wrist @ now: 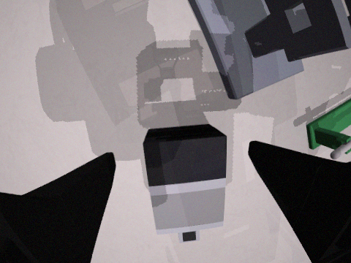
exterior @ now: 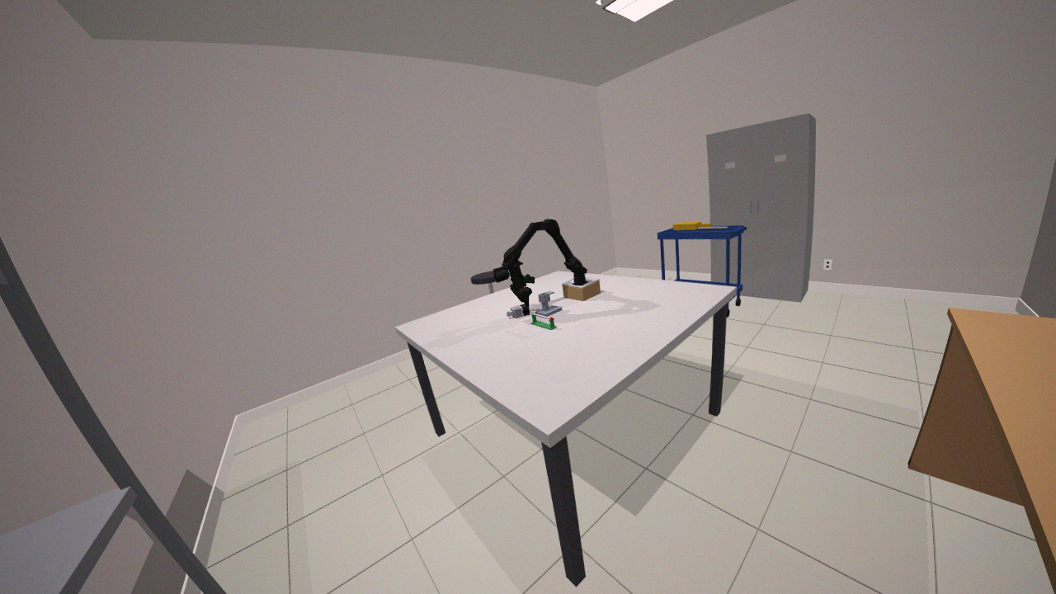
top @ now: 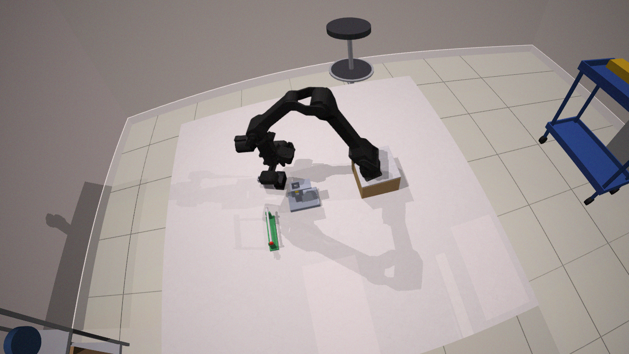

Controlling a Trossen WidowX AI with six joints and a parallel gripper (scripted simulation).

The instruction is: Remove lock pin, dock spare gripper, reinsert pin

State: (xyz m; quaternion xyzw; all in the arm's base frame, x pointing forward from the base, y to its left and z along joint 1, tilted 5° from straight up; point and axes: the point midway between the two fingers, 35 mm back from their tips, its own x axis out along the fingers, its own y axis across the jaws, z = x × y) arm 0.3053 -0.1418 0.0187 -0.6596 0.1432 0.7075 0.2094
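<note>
The spare gripper is 40 mm ahead of my gripper tip, 20 mm to the right of it and 30 mm below it. The rest, counted from my gripper tip: green pin rest (100 mm ahead, 200 mm to the left, 30 mm below); then grey mount (40 mm behind, 110 mm to the left).
</note>
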